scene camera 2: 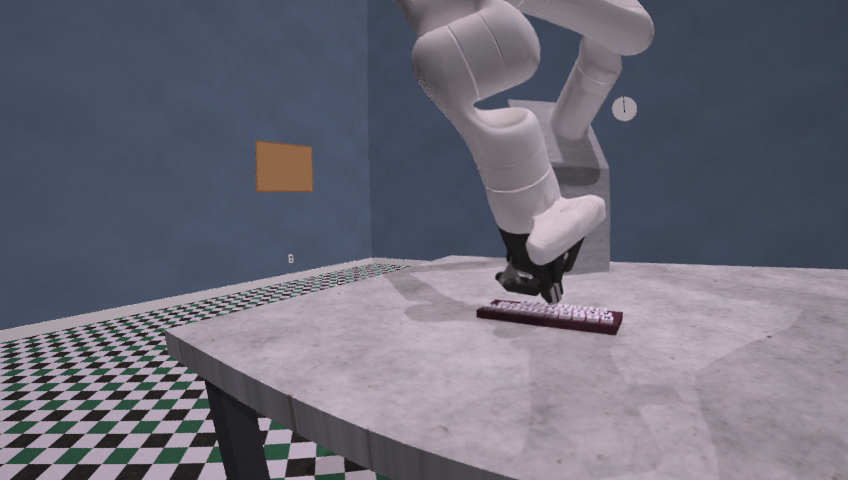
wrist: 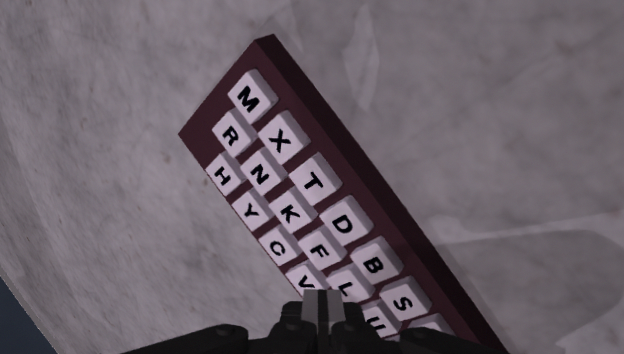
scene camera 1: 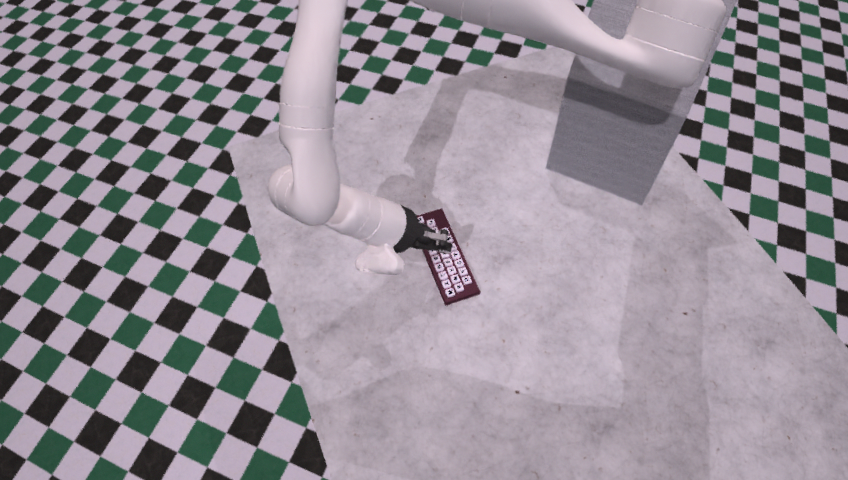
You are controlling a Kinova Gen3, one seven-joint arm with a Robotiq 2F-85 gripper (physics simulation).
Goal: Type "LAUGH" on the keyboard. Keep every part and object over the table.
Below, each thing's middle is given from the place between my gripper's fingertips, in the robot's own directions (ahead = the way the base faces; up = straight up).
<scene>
My gripper is now 1 cm short of the L key (wrist: 354, 286) and 1 cm above it. The rest, counted from my hand: H key (wrist: 225, 171) 3 cm behind, 6 cm to the left, 1 cm below; U key (wrist: 377, 313) 1 cm ahead, 1 cm to the right, 1 cm below.
</scene>
